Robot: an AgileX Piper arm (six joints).
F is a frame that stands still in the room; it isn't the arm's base.
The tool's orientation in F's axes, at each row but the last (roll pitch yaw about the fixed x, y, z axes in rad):
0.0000 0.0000 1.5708
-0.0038 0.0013 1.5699
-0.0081 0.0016 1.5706
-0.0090 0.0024 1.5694
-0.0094 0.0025 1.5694
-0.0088 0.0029 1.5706
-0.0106 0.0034 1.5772
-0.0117 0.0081 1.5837
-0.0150 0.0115 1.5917
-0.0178 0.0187 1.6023
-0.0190 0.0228 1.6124
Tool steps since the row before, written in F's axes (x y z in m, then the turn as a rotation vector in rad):
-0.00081 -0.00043 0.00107 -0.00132 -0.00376 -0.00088
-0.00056 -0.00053 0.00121 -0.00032 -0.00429 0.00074
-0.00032 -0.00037 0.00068 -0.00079 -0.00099 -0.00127
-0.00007 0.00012 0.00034 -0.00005 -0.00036 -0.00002
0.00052 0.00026 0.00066 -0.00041 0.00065 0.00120
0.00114 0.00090 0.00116 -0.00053 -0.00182 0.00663
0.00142 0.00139 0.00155 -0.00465 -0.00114 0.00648
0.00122 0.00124 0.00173 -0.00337 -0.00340 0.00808
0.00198 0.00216 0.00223 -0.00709 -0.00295 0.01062
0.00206 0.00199 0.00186 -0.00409 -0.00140 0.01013
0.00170 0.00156 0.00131 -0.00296 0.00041 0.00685
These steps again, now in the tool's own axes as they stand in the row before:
-0.00043 0.00081 0.00107 -0.00376 0.00132 -0.00088
-0.00053 0.00055 0.00121 -0.00429 0.00031 0.00074
-0.00037 0.00031 0.00068 -0.00099 0.00080 -0.00127
0.00012 0.00007 0.00034 -0.00036 0.00005 -0.00002
0.00026 -0.00053 0.00066 0.00065 0.00040 0.00121
0.00090 -0.00115 0.00115 -0.00184 0.00047 0.00663
0.00138 -0.00145 0.00154 -0.00113 0.00459 0.00653
0.00121 -0.00126 0.00173 -0.00342 0.00332 0.00809
0.00209 -0.00206 0.00222 -0.00292 0.00699 0.01069
0.00189 -0.00216 0.00186 -0.00146 0.00395 0.01018
0.00146 -0.00179 0.00131 0.00038 0.00281 0.00691

